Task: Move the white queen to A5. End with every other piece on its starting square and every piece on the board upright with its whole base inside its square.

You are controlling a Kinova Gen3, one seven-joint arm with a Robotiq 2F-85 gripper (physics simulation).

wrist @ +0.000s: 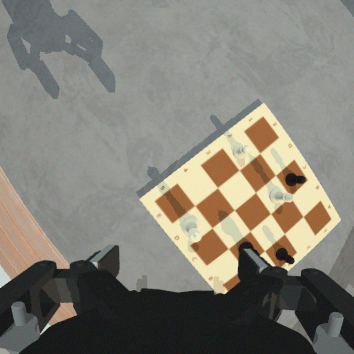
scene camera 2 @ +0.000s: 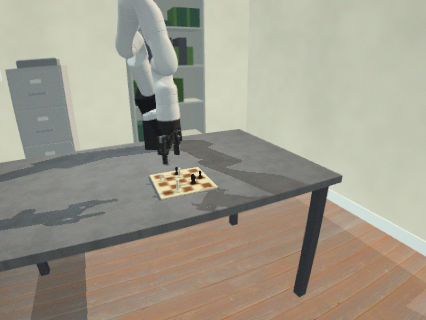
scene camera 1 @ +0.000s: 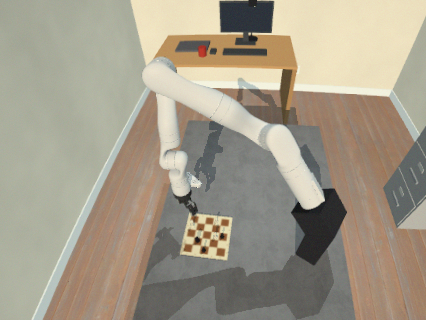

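Where they show: gripper, between the fingertips: (wrist: pixel 178 260) (scene camera 2: pixel 172 159) (scene camera 1: pixel 187 208); arm's base, origin of its link: (scene camera 2: pixel 149 89) (scene camera 1: pixel 312 200).
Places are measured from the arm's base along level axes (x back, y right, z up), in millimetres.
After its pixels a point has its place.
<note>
The tallest white piece, which I take for the queen (scene camera 2: pixel 177 186) {y 100, x -487, z -307 mm} (wrist: pixel 190 226) {y 102, x -482, z -306 mm}, stands upright on D5. The chessboard (scene camera 1: pixel 205 257) {y -65, x -422, z -329 mm} (scene camera 2: pixel 162 197) {y 166, x -497, z -328 mm} (wrist: pixel 145 198) {y 166, x -497, z -328 mm} has A5 at its front right corner in scene camera 2; in the wrist view the right finger hides part of A5. My gripper (scene camera 1: pixel 194 212) {y 116, x -494, z -196 mm} (scene camera 2: pixel 171 156) {y 116, x -494, z -196 mm} (wrist: pixel 178 260) {y 116, x -494, z -196 mm} is open and empty, above the board's E5 side in scene camera 1. The smaller white pieces are on E2 (wrist: pixel 240 150) {y 118, x -371, z -306 mm} and C2 (wrist: pixel 278 195) {y 39, x -377, z -311 mm}. Black pieces stand on C1 (scene camera 1: pixel 222 235) {y 26, x -341, z -299 mm} (wrist: pixel 294 179) {y 34, x -345, z -313 mm}, B4 (scene camera 1: pixel 197 240) {y 11, x -457, z -310 mm} (scene camera 2: pixel 193 178) {y 18, x -462, z -306 mm} and A3 (scene camera 1: pixel 203 250) {y -36, x -430, z -316 mm} (wrist: pixel 284 255) {y -28, x -429, z -313 mm}.
The board lies on a grey table (scene camera 1: pixel 265 200) {y 226, x -108, z -334 mm} (scene camera 2: pixel 100 220) {y 389, x -517, z -334 mm}, near its edge. The arm's black base (scene camera 1: pixel 320 225) {y -93, x 10, z -20 mm} stands on the right in scene camera 1. A wooden desk (scene camera 1: pixel 180 61) with a monitor (scene camera 1: pixel 246 17) is beyond the table.
</note>
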